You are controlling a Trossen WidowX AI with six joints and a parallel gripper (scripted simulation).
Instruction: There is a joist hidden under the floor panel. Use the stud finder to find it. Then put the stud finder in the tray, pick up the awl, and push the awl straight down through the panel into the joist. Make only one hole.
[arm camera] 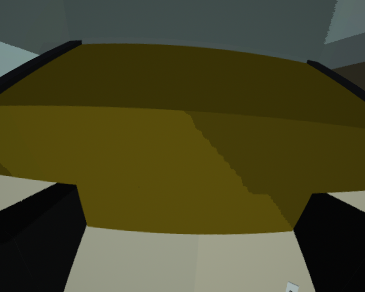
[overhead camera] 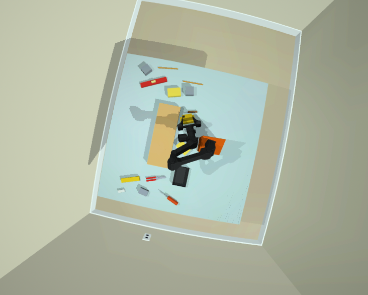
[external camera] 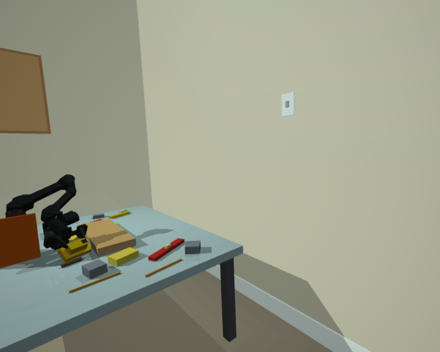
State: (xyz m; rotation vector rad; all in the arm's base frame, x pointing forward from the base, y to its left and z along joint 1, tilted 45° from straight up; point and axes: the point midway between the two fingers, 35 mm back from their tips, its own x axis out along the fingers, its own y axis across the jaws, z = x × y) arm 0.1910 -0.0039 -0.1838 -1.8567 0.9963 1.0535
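The yellow stud finder lies 10 mm to the left of my gripper tip, 10 mm below it and 10 mm ahead of it. From my gripper tip the other things lie so: awl: 60 mm to the right, 50 mm below; then red level: 360 mm ahead, 220 mm to the right, 50 mm below; then dark tray: 490 mm to the left, 90 mm behind, 50 mm below.
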